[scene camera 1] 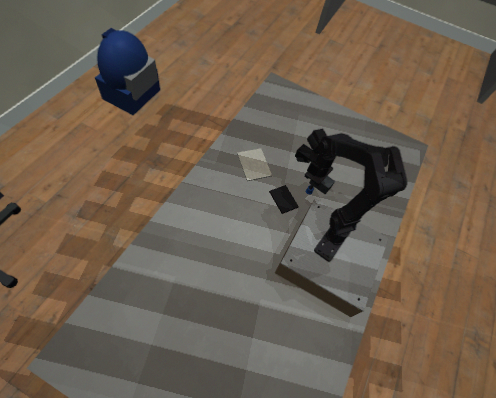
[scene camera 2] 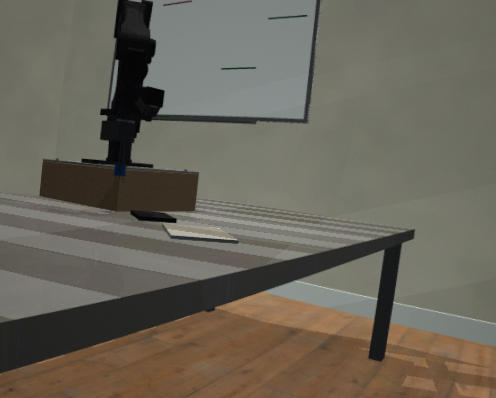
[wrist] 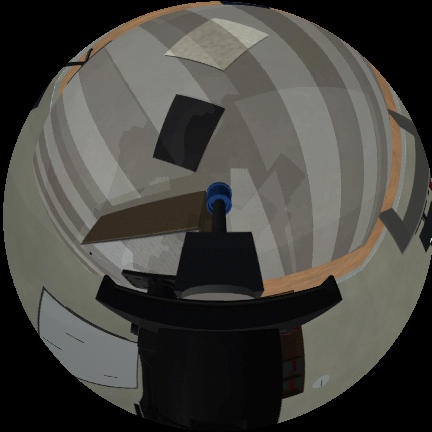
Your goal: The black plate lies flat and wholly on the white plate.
Labels:
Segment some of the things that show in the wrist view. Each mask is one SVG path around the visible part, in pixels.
The suction cup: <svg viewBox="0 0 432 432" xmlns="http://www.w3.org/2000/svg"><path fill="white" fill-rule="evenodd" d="M214 182L208 186L206 191L206 207L212 214L211 231L186 231L173 286L173 291L178 298L124 287L116 284L105 274L95 299L124 319L147 330L157 332L154 358L154 399L158 412L161 415L189 427L194 427L203 421L233 421L237 426L246 429L272 419L280 411L282 399L282 356L279 333L291 330L319 316L341 301L342 297L334 276L329 275L320 285L259 298L264 288L251 231L226 231L225 214L231 209L231 189L224 182Z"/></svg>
A white plate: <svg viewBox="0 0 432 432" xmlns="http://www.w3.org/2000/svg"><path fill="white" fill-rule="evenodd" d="M269 34L237 22L212 18L183 36L164 55L196 61L224 71L243 52Z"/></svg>

